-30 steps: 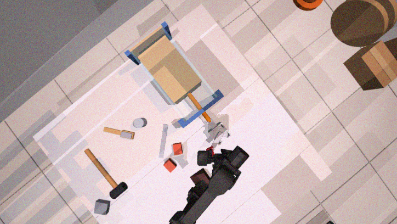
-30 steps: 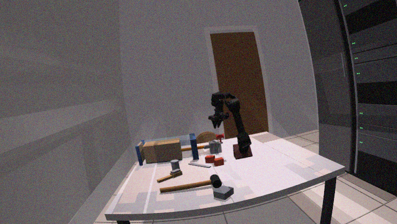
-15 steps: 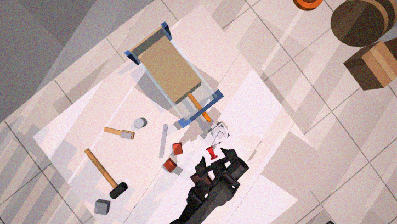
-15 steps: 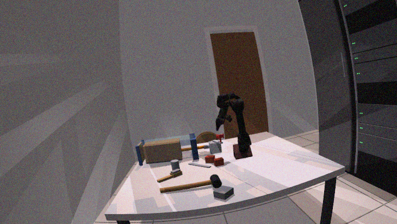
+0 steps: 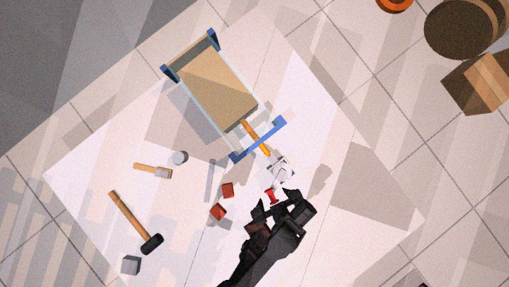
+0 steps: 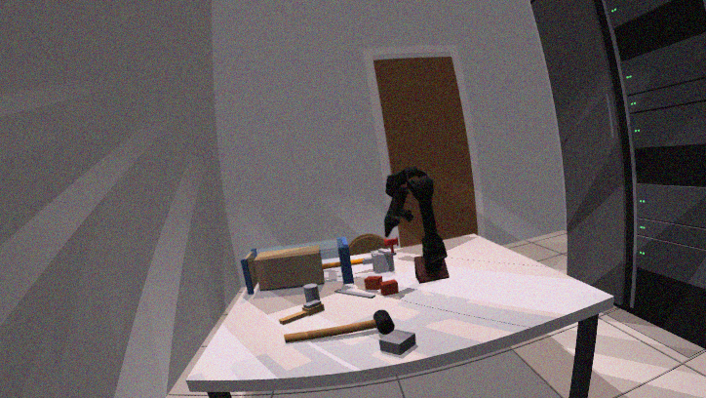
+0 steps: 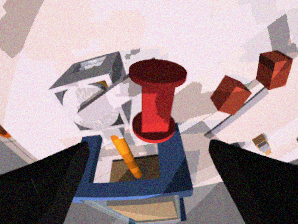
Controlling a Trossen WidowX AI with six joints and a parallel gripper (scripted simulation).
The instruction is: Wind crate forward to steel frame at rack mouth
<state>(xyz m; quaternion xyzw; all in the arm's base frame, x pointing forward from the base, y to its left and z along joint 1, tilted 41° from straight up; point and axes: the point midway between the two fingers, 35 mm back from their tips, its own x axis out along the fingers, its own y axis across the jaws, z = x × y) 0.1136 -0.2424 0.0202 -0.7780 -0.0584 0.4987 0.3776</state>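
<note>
The red knob is 50 mm below my gripper tip, 10 mm to the left of it and 10 mm behind it. The rest, counted from my gripper tip: grey winch 150 mm below, 100 mm to the right; then blue steel frame 180 mm ahead, 100 mm to the right, 70 mm below; then grey crank bar 80 mm below, 30 mm to the right.
</note>
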